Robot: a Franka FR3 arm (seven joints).
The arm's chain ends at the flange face. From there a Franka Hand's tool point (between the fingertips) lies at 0.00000 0.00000 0.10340 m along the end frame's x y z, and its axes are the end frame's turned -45 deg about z.
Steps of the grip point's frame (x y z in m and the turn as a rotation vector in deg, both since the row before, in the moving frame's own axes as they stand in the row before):
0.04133, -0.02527, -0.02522, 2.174, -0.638, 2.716
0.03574, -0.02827, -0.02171, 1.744, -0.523, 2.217
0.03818, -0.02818, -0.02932, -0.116, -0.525, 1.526
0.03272, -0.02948, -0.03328, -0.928, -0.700, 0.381
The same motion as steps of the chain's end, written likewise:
0.01490, -0.04505, -0.02514, 1.086, -1.988, 2.716
0.00814, -0.04365, -0.02166, 0.863, -1.603, 2.217
0.00760, -0.04773, -0.02932, -0.453, -0.289, 1.526
0.00201, -0.04606, -0.03326, -1.151, 0.161, 0.381

